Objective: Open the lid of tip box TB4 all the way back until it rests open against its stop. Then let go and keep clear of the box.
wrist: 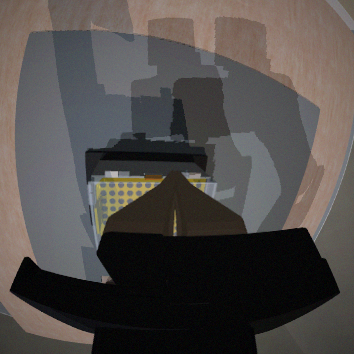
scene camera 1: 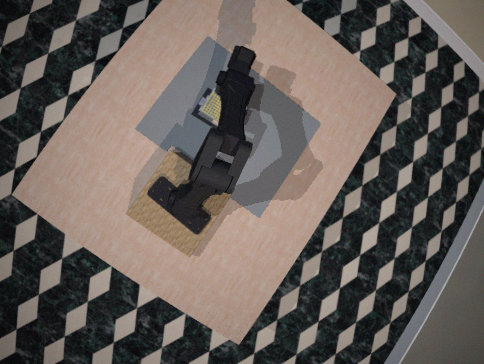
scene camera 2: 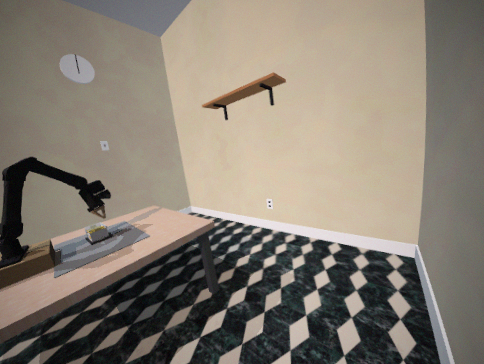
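Pixels of known places: gripper, between the fingertips: (wrist: 174, 177) (scene camera 2: 104, 218); arm's base, origin of its link: (scene camera 1: 178, 205) (scene camera 2: 14, 256).
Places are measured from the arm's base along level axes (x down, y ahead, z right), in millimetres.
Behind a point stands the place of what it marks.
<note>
The tip box (scene camera 1: 210, 106) @[x -3, y 295, z -122 mm] (scene camera 2: 98, 233) @[x 29, y 324, z -25 mm] (wrist: 116, 192) @[x -3, y 345, z -124 mm] has clear walls, a yellow perforated rack and a dark base frame. It stands on the grey mat (scene camera 1: 170, 100) @[x 74, y 244, z -234 mm] (scene camera 2: 70, 266) @[x 74, y 192, z 189 mm] (wrist: 47, 150) @[x 74, y 349, z -224 mm]. Its clear lid is hard to make out; it looks down over the rack. A small orange tab (wrist: 153, 176) @[x 9, y 361, z -92 mm] shows at the box's far edge in the wrist view. No label is readable. My gripper (scene camera 2: 105, 216) @[x -34, y 377, z -86 mm] (wrist: 174, 177) @[x -34, y 377, z -86 mm] is shut and empty, its brown fingertips together above the box. In the wrist view the fingers hide the box's near right part. The arm hides the fingers in scene camera 1.
The arm's base is bolted to a wooden block (scene camera 1: 187, 246) @[x 2, y -79, z 98 mm] (scene camera 2: 31, 267) @[x 41, y 63, z 112 mm] on the pinkish table (scene camera 1: 100, 165) @[x 77, y -60, z -267 mm] (scene camera 2: 175, 227) @[x 77, y 678, z 233 mm]. The arm stretches over the mat, and its shadows fall across the mat and table. A wooden shelf (scene camera 2: 245, 92) hangs on the far wall.
</note>
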